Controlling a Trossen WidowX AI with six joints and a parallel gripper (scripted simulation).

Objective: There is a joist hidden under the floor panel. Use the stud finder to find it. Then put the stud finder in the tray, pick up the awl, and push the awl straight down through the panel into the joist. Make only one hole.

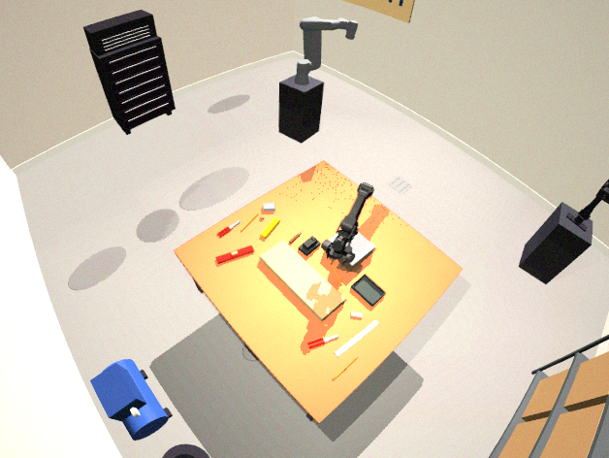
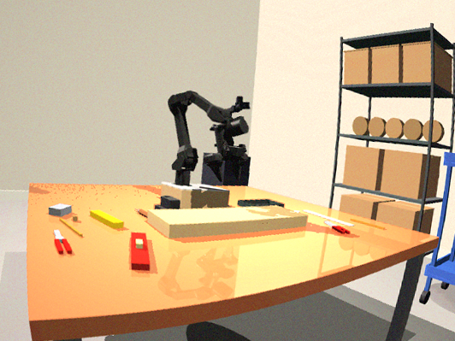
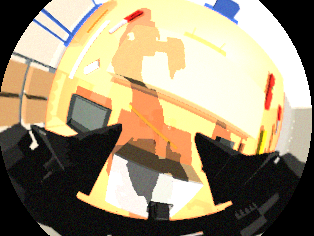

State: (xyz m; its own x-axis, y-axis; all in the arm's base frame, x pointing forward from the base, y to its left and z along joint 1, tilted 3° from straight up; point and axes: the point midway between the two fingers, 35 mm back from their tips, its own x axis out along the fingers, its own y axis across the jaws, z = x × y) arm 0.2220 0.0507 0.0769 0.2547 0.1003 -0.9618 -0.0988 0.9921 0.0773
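My gripper tip is 80 mm past the dark stud finder, 210 mm to the left of it and 80 mm above it. From my gripper tip the other things lie so: awl (90 mm behind, 320 mm to the right, 120 mm below); then dark tray (40 mm behind, 230 mm to the left, 110 mm below); then white ruler (230 mm ahead, 340 mm to the left, 120 mm below).
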